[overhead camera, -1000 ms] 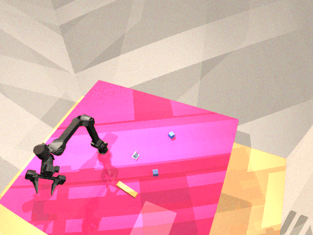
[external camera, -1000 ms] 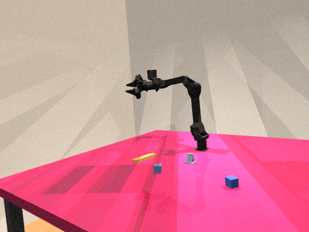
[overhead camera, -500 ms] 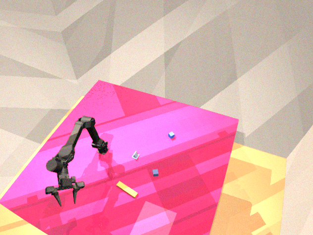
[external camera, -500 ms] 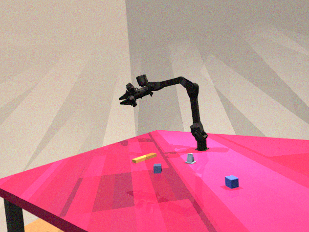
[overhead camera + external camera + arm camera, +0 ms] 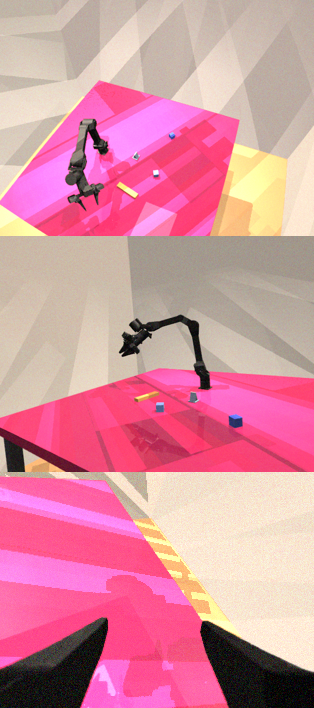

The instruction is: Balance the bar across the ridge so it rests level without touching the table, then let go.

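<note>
My gripper tip is 230 mm to the right of the yellow bar, 210 mm above it and 60 mm short of it. From my gripper tip the other things lie so: dark blue cube: 720 mm to the left, 200 mm below, 170 mm ahead; light blue cube: 400 mm to the left, 200 mm below, 180 mm ahead.
</note>
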